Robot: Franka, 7 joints.
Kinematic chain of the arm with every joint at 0, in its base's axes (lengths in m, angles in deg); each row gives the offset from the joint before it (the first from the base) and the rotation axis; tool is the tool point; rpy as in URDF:
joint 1: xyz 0 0 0.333 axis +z
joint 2: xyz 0 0 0 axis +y
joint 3: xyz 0 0 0.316 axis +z
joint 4: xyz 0.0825 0 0 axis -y
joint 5: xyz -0.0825 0 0.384 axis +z
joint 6: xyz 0 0 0 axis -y
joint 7: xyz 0.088 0 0 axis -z
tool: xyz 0 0 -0.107 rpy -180 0 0
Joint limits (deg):
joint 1: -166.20..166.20
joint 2: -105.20..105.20
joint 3: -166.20..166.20
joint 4: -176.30..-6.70
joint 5: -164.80..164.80
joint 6: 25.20..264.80
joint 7: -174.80..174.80
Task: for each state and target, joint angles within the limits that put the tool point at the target. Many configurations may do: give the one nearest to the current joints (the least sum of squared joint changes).
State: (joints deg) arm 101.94 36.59 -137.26 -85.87 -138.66 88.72 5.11
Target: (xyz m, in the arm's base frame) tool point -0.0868 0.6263 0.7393
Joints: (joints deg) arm 128.96 83.69 -126.23 -78.01 -139.35 70.53 5.11
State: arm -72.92 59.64 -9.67 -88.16 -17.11 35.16 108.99
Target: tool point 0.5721 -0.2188 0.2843
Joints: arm -34.02 48.21 20.60 -67.40 -9.47 49.27 108.99
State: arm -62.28 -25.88 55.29 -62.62 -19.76 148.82 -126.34
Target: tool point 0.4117 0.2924 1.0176
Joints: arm -103.74 -36.47 71.59 -41.72 -18.49 153.13 -126.34
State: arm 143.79 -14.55 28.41 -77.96 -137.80 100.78 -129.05
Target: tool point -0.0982 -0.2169 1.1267
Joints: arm 147.12 -28.54 40.13 -55.98 -143.38 108.03 -129.05
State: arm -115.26 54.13 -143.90 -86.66 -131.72 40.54 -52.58
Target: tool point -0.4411 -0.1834 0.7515
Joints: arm -117.90 76.33 -123.81 -94.74 -131.98 29.89 -52.58
